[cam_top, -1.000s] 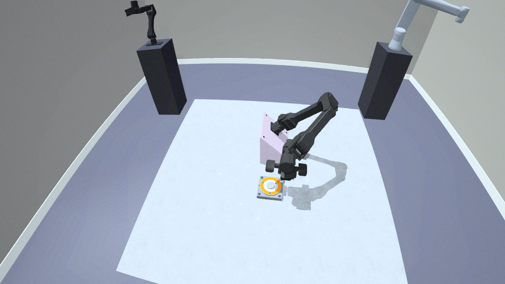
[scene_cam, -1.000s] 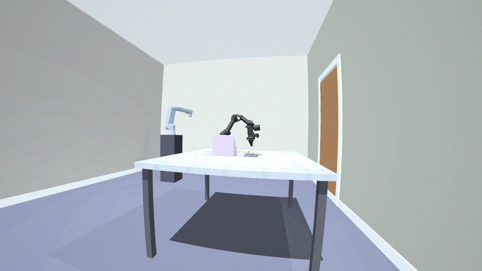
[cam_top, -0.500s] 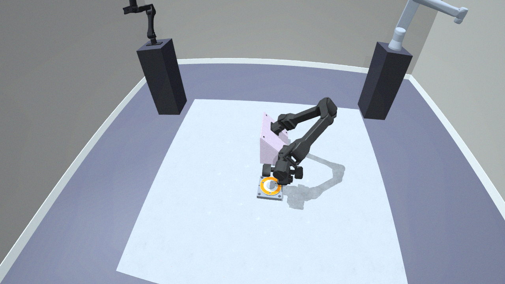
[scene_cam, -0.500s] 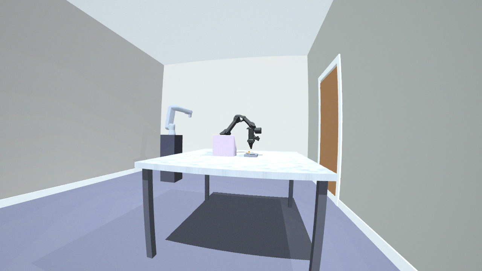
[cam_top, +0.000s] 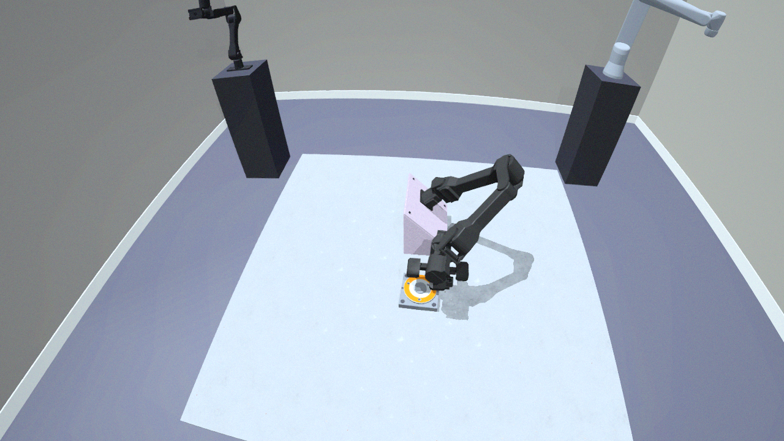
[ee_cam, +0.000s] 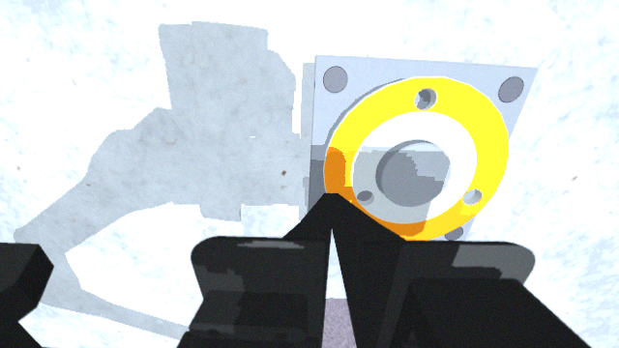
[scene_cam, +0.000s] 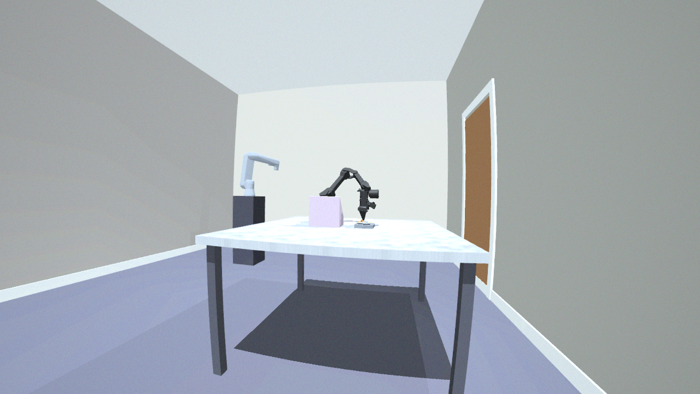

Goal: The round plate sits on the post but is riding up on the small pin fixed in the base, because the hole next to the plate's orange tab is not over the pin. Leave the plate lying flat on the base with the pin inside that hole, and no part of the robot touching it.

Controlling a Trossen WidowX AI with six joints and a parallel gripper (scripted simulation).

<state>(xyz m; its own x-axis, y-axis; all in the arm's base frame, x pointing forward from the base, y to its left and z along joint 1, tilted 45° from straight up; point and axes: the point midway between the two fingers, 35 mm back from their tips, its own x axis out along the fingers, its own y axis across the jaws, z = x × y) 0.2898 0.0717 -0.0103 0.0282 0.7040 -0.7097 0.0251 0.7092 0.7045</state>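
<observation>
Right now my gripper tip is 3 cm to the left of the round plate and 1 cm above it. The rest, counted from my gripper tip: grey square base: 5 cm to the right, 2 cm below, 1 cm ahead.
</observation>
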